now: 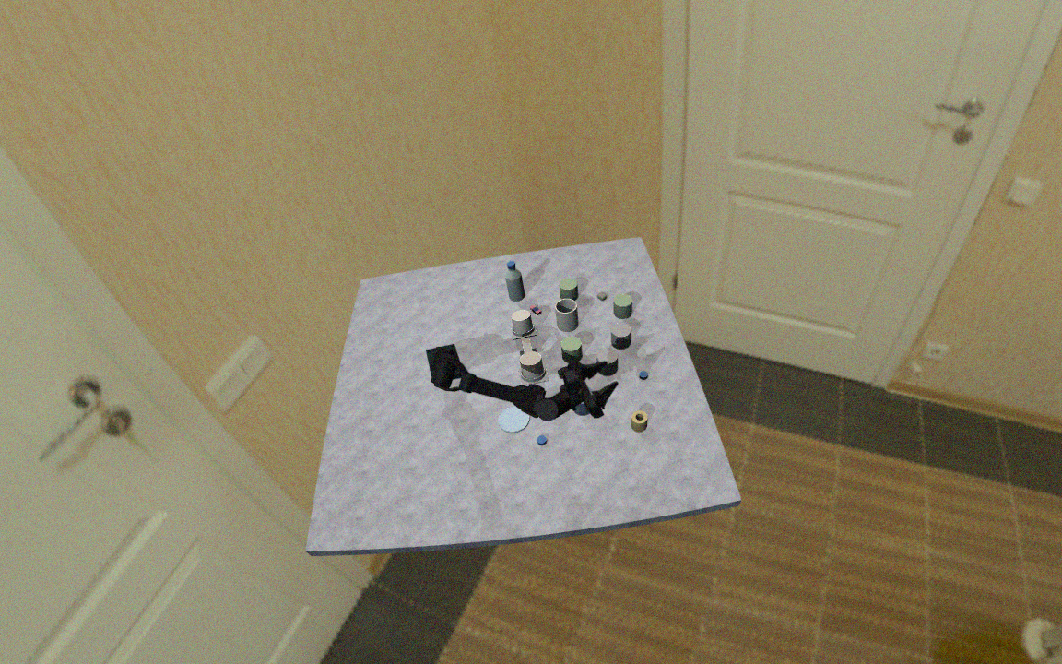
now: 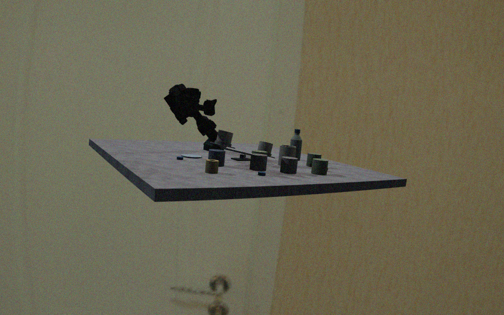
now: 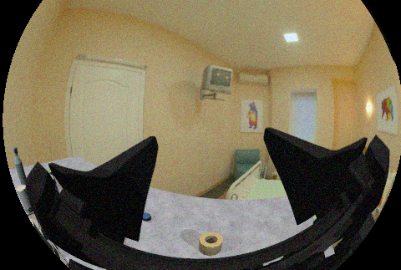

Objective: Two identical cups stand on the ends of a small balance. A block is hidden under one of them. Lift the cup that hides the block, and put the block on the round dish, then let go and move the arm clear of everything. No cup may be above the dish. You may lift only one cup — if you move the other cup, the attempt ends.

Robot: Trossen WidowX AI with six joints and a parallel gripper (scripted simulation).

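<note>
My gripper tip is 46 cm to the right of the greenish block, 26 cm past it and 24 cm above it. Also, from my gripper tip: balance beam 33 cm to the left, 24 cm below, 24 cm behind; pale blue round dish 31 cm behind, 28 cm below, 8 cm to the left.
</note>
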